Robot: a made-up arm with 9 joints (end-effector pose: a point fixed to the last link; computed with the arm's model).
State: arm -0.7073 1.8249 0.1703 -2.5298 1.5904 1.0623 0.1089 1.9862 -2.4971
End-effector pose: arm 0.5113 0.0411 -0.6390 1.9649 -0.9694 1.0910
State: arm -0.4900 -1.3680 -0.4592 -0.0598 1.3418 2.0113 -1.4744 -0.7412 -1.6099
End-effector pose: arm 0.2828 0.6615 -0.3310 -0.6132 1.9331 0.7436
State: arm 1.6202 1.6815 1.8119 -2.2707 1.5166 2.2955 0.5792 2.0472 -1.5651
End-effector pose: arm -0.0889 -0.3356 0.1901 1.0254 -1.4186 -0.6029
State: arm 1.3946 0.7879 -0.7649 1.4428 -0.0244 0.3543 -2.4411 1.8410 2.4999
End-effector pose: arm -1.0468 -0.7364 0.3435 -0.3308 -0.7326 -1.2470
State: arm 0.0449 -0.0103 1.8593 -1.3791 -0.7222 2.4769 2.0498 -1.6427 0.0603
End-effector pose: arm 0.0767 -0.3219 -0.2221 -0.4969 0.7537 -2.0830
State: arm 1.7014 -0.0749 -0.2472 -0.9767 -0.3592 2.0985 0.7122 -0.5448 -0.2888
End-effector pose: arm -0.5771 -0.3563 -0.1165 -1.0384 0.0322 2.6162
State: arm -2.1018 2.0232 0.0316 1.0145 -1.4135 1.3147 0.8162 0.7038 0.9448
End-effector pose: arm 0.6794 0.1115 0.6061 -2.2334 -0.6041 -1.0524
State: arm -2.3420 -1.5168 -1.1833 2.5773 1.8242 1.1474 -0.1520 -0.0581 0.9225
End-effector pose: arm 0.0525 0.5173 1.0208 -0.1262 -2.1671 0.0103
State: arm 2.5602 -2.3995 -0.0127 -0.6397 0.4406 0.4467 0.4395 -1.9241 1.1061
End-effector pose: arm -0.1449 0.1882 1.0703 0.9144 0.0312 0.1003
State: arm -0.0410 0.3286 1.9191 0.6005 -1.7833 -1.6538 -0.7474 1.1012 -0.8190
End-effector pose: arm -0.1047 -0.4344 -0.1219 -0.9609 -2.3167 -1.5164
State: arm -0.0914 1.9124 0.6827 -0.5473 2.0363 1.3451 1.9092 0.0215 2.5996
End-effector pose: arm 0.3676 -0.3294 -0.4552 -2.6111 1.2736 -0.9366
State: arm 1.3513 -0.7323 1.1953 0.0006 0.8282 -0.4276 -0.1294 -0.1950 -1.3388
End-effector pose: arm -0.4581 -0.3117 0.2808 1.0995 1.4870 0.1371
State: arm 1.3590 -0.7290 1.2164 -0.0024 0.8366 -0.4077 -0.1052 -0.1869 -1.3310
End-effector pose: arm -0.4525 -0.3188 0.2840 1.1298 1.5136 0.1219
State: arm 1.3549 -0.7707 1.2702 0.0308 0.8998 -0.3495 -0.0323 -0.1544 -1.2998
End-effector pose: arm -0.4438 -0.3423 0.2653 1.2430 1.5848 0.1346
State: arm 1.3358 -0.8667 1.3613 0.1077 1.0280 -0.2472 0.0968 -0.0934 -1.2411
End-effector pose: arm -0.4320 -0.3754 0.2152 1.4482 1.7212 0.1884
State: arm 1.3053 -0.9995 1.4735 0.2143 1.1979 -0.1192 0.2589 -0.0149 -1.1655
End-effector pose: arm -0.4193 -0.3973 0.1422 1.6948 1.9206 0.2851
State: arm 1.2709 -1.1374 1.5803 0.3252 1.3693 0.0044 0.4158 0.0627 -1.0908
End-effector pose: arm -0.4082 -0.3982 0.0712 1.9085 2.1475 0.4085
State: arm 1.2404 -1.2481 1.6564 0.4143 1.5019 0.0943 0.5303 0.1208 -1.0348
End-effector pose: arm -0.3999 -0.3879 0.0212 -2.0325 -2.3310 -0.5245
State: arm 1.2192 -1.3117 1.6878 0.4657 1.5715 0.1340 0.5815 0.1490 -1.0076
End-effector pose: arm -0.3950 -0.3795 -0.0062 -1.9283 -2.2580 -0.5646
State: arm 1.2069 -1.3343 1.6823 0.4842 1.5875 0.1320 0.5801 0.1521 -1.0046
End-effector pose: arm -0.3934 -0.3768 -0.0186 -1.9088 -2.2578 -0.6053
